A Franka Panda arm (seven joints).
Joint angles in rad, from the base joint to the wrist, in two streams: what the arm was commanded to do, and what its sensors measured. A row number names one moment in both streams.
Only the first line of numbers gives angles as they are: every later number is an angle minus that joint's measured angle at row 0.
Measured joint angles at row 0: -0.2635, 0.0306, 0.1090, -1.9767, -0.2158, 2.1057, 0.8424
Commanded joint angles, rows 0 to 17: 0.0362, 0.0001, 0.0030, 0.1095, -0.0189, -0.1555, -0.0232; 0.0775, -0.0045, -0.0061, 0.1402, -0.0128, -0.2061, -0.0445; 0.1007, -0.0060, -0.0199, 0.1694, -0.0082, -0.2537, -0.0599; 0.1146, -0.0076, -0.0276, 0.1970, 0.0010, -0.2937, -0.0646; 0.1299, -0.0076, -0.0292, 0.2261, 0.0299, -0.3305, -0.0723; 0.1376, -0.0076, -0.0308, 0.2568, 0.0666, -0.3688, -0.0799; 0.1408, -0.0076, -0.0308, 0.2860, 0.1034, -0.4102, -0.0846; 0.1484, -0.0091, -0.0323, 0.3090, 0.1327, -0.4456, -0.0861; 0.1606, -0.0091, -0.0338, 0.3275, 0.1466, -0.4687, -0.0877; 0.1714, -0.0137, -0.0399, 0.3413, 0.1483, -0.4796, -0.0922; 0.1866, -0.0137, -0.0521, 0.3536, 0.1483, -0.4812, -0.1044; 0.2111, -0.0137, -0.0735, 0.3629, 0.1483, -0.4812, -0.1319; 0.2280, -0.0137, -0.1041, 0.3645, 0.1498, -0.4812, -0.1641; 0.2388, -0.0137, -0.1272, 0.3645, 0.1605, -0.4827, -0.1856; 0.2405, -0.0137, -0.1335, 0.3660, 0.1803, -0.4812, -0.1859; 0.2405, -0.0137, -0.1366, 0.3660, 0.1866, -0.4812, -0.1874; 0.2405, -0.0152, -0.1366, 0.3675, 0.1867, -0.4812, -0.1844; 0.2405, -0.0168, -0.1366, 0.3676, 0.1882, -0.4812, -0.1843
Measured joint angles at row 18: 0.2257, -0.0171, -0.1201, 0.3475, 0.1686, -0.4537, -0.1663
